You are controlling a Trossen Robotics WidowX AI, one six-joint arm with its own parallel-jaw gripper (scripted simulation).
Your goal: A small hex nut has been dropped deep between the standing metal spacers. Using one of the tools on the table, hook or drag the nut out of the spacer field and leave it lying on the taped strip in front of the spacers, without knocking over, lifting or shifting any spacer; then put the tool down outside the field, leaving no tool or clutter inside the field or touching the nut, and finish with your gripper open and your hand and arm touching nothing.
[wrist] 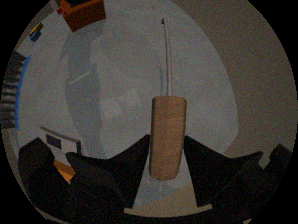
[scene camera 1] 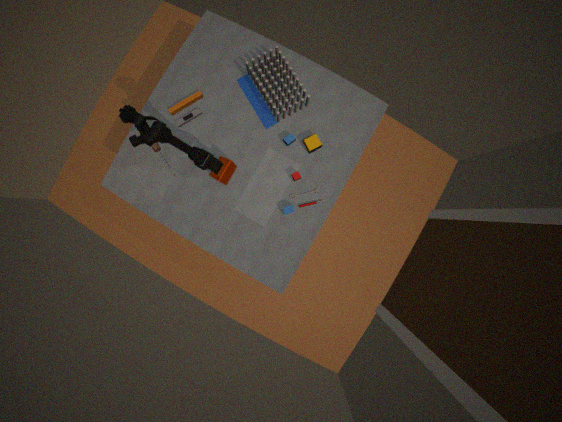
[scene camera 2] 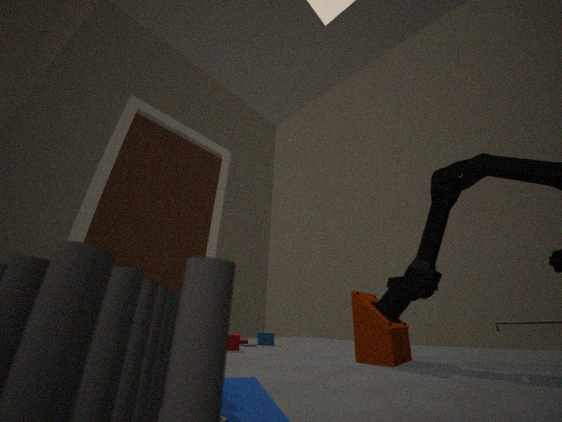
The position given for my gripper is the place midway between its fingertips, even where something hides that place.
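My gripper [wrist: 166,138] is visible, as is a blue taped strip [scene camera 1: 251,92].
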